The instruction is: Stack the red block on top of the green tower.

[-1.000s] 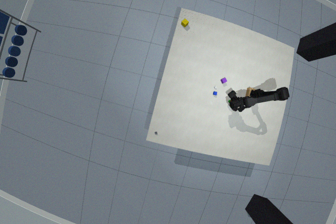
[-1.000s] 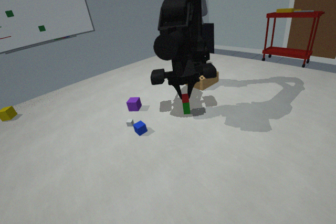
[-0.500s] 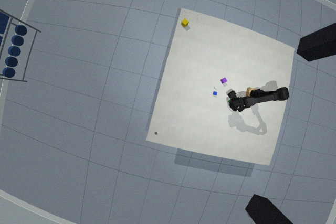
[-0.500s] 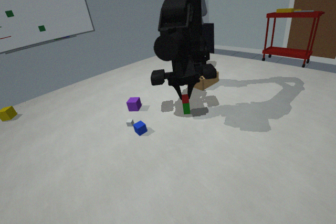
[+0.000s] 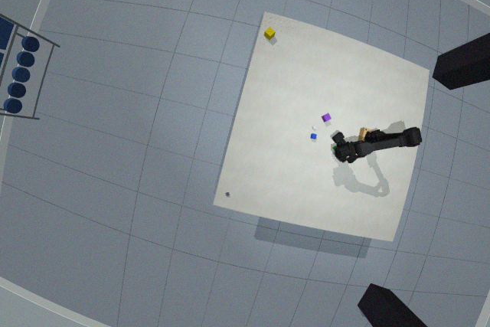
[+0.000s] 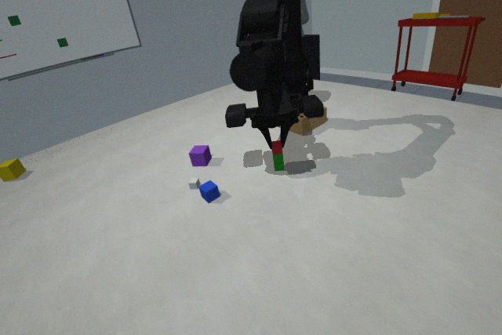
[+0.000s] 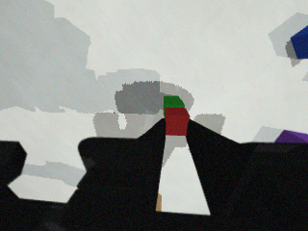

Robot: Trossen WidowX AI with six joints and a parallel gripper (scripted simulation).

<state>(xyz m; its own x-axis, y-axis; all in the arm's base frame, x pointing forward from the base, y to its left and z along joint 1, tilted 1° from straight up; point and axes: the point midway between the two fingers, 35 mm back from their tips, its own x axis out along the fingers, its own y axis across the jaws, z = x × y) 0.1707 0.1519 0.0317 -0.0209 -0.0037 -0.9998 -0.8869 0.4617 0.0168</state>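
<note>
Now: gripper tip right at the red block. From my gripper tip the other things lie so: blue block 16 cm ahead, 4 cm below; then white block 18 cm ahead, 5 cm to the right, 4 cm below; then purple block 14 cm to the right, 14 cm ahead, 3 cm below.
</note>
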